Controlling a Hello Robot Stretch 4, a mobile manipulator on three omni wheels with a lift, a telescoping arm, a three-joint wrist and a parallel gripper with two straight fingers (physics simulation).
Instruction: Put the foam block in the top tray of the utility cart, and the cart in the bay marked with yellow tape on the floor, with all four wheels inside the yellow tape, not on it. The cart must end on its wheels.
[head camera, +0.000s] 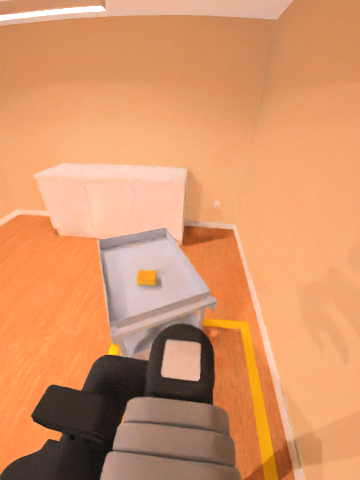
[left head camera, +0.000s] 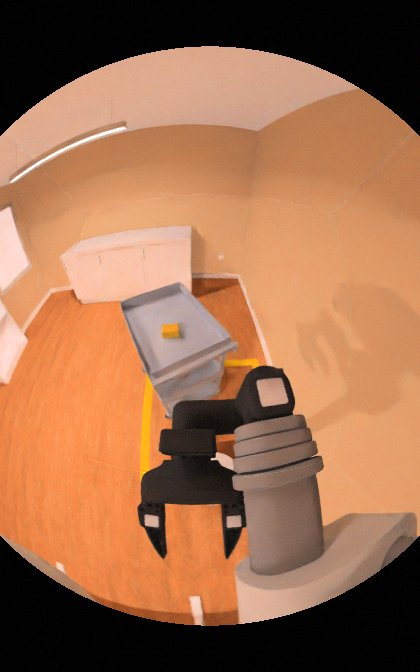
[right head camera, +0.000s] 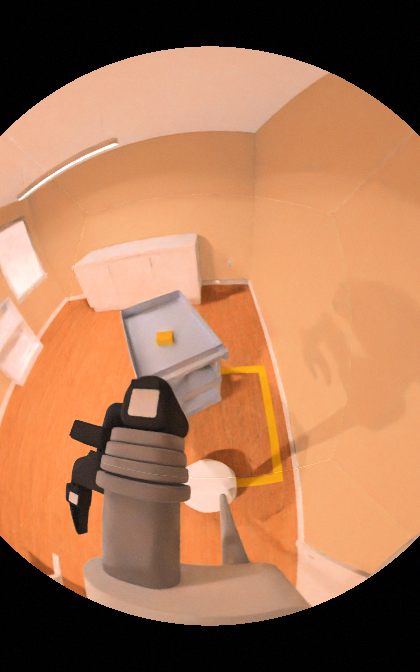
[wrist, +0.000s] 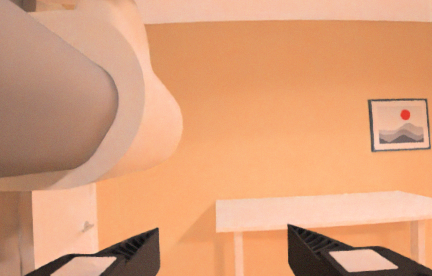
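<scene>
The yellow foam block (head camera: 147, 277) (left head camera: 170, 331) (right head camera: 165, 338) lies in the top tray of the grey utility cart (head camera: 130, 310) (left head camera: 195, 357) (right head camera: 200, 382). The cart stands upright in front of the robot, turned at an angle to the tape. The yellow tape (head camera: 255, 390) (left head camera: 146, 425) (right head camera: 270, 420) marks a bay on the floor; the cart stands over its far left part. The arm hides part of the bay, and the wheel positions are mostly hidden. My gripper (left head camera: 196, 557) (wrist: 223, 246) is open and empty, folded back near the robot's body, away from the cart and block.
A white cabinet (head camera: 115, 200) (left head camera: 135, 265) (right head camera: 145, 275) stands against the far wall behind the cart. A wall runs close along the bay's right side. The round white base part (right head camera: 210, 485) overlaps the bay's near edge. A white table (wrist: 320, 210) shows in the wrist view.
</scene>
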